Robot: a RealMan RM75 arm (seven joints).
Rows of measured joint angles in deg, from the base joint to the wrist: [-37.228, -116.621, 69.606, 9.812, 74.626, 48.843, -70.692]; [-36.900, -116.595, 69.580, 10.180, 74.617, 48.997, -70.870]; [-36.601, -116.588, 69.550, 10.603, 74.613, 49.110, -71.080]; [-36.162, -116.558, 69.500, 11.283, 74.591, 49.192, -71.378]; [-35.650, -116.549, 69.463, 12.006, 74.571, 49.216, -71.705]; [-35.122, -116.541, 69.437, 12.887, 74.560, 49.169, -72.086]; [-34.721, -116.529, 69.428, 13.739, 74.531, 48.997, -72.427]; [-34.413, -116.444, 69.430, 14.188, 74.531, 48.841, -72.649]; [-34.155, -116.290, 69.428, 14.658, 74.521, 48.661, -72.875]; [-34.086, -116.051, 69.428, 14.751, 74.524, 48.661, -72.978]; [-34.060, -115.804, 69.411, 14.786, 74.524, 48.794, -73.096]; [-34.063, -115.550, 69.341, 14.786, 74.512, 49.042, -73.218]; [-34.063, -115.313, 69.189, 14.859, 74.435, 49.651, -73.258]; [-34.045, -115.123, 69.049, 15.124, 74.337, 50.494, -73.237]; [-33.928, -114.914, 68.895, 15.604, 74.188, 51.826, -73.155]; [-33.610, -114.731, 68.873, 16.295, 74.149, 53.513, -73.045]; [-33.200, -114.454, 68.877, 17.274, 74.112, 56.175, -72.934]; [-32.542, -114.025, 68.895, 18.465, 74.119, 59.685, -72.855]
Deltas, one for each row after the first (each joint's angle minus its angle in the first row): [0.328, 0.026, -0.026, 0.368, -0.009, 0.154, -0.178]; [0.627, 0.033, -0.056, 0.791, -0.013, 0.267, -0.388]; [1.066, 0.063, -0.106, 1.471, -0.035, 0.349, -0.686]; [1.578, 0.072, -0.143, 2.194, -0.055, 0.373, -1.013]; [2.106, 0.080, -0.169, 3.075, -0.066, 0.326, -1.394]; [2.507, 0.092, -0.178, 3.927, -0.095, 0.154, -1.735]; [2.815, 0.177, -0.176, 4.376, -0.095, -0.002, -1.957]; [3.073, 0.331, -0.178, 4.846, -0.105, -0.182, -2.183]; [3.142, 0.570, -0.178, 4.939, -0.102, -0.182, -2.286]; [3.168, 0.817, -0.195, 4.974, -0.102, -0.049, -2.404]; [3.165, 1.071, -0.265, 4.974, -0.114, 0.199, -2.526]; [3.165, 1.308, -0.417, 5.047, -0.191, 0.808, -2.566]; [3.183, 1.498, -0.557, 5.312, -0.289, 1.651, -2.545]; [3.300, 1.707, -0.711, 5.792, -0.438, 2.983, -2.463]; [3.618, 1.890, -0.733, 6.483, -0.477, 4.670, -2.353]; [4.028, 2.167, -0.729, 7.462, -0.514, 7.332, -2.242]; [4.686, 2.596, -0.711, 8.653, -0.507, 10.842, -2.163]
